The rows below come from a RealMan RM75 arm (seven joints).
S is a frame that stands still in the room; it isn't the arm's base.
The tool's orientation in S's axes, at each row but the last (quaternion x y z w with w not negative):
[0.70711, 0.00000, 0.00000, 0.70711]
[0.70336, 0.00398, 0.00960, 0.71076]
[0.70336, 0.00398, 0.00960, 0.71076]
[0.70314, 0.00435, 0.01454, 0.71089]
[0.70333, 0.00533, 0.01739, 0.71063]
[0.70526, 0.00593, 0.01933, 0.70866]
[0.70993, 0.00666, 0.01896, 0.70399]
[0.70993, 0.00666, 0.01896, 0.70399]
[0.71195, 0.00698, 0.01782, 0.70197]
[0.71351, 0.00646, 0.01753, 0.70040]
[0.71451, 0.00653, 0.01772, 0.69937]
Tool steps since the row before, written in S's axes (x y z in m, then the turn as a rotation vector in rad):
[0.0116, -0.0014, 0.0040, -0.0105, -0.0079, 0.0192]
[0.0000, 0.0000, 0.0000, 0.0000, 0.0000, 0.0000]
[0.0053, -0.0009, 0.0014, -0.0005, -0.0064, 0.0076]
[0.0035, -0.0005, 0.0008, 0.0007, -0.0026, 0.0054]
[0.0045, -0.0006, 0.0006, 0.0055, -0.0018, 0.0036]
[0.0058, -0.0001, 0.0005, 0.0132, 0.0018, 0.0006]
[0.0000, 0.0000, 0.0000, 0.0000, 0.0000, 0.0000]
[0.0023, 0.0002, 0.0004, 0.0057, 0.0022, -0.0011]
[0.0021, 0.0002, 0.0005, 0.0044, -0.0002, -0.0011]
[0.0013, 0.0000, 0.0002, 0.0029, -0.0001, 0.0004]
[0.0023, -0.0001, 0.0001, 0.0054, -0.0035, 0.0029]
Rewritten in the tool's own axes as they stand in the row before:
[0.0116, 0.0040, 0.0014, -0.0105, 0.0192, 0.0079]
[0.0000, 0.0000, 0.0000, 0.0000, 0.0000, 0.0000]
[0.0053, 0.0013, 0.0010, -0.0006, 0.0075, 0.0065]
[0.0035, 0.0007, 0.0006, 0.0007, 0.0054, 0.0027]
[0.0045, 0.0005, 0.0008, 0.0055, 0.0035, 0.0020]
[0.0058, 0.0004, 0.0003, 0.0133, 0.0004, -0.0013]
[0.0000, 0.0000, 0.0000, 0.0000, 0.0000, 0.0000]
[0.0023, 0.0004, -0.0001, 0.0058, -0.0012, -0.0020]
[0.0021, 0.0005, -0.0001, 0.0044, -0.0012, 0.0004]
[0.0013, 0.0002, 0.0000, 0.0029, 0.0004, 0.0002]
[0.0023, 0.0001, 0.0002, 0.0053, 0.0029, 0.0036]

